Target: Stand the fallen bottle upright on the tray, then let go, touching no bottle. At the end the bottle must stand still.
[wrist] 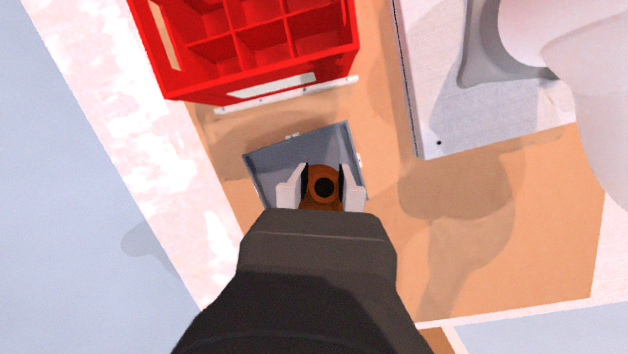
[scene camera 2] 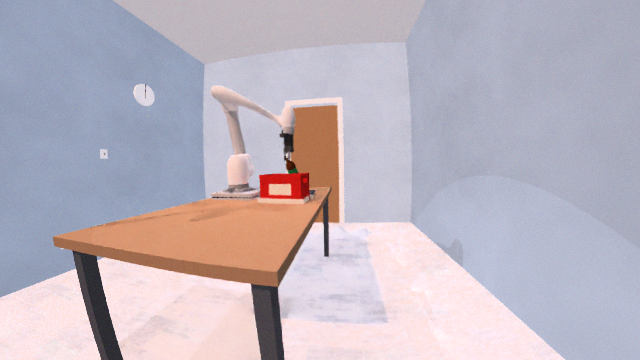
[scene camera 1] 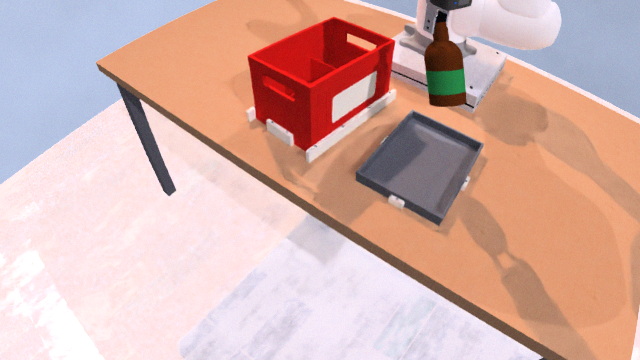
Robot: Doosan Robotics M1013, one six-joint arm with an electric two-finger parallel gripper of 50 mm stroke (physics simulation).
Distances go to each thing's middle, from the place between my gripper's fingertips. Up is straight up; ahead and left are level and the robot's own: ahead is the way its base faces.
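Scene:
A grey tray [scene camera 1: 422, 163] is 27 cm below my hand, 7 cm to the left of it and 5 cm ahead of it. The brown bottle [wrist: 322, 193] is 6 cm below my hand and 5 cm to the left of it, and it is 1 cm ahead of my hand as well. Going by their middles, the bottle is the nearest to my hand of the things named here.

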